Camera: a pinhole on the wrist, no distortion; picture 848 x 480 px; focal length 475.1 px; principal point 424.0 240.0 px. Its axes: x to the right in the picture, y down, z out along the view. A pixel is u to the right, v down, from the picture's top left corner.
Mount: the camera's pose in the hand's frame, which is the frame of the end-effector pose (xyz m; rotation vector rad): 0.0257 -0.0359 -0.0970 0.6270 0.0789 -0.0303
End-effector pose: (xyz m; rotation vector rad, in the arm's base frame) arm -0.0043 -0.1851 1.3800 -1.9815 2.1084 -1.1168
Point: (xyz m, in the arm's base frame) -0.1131 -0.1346 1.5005
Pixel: behind the camera
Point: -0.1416 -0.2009 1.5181
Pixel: behind the camera
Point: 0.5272 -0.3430 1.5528
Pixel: 483.8 46.6
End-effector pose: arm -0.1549 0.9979 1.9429 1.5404 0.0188 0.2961
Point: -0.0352 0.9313 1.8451
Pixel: 530.4 344.0
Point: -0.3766 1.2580 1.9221
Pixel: behind the camera
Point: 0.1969 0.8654 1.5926
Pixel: 634.0 112.8
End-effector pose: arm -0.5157 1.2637 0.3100 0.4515 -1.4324 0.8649
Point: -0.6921 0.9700 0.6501
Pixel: 640.5 463.9
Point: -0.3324 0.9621 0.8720
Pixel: 819.9 87.7
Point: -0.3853 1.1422 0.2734
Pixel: 72.3 62.8
